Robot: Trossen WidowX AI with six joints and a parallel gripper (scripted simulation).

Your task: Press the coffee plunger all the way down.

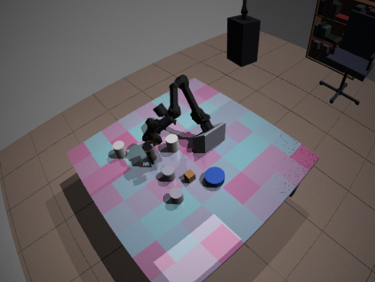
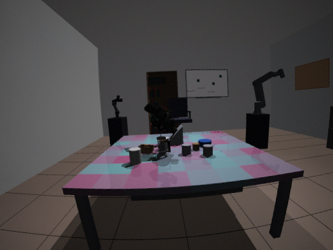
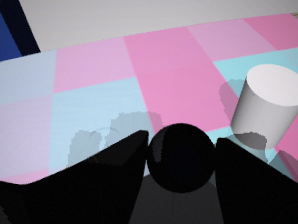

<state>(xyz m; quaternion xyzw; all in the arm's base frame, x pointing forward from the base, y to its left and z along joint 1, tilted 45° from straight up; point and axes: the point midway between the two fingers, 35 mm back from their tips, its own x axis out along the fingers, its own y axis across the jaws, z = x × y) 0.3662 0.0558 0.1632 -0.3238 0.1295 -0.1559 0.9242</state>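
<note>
My gripper tip is now 10 cm above the coffee press, 2 cm to the right of it and 1 cm past it. The rest, counted from my gripper tip: blue disc 36 cm to the left, 26 cm behind, 18 cm below.
</note>
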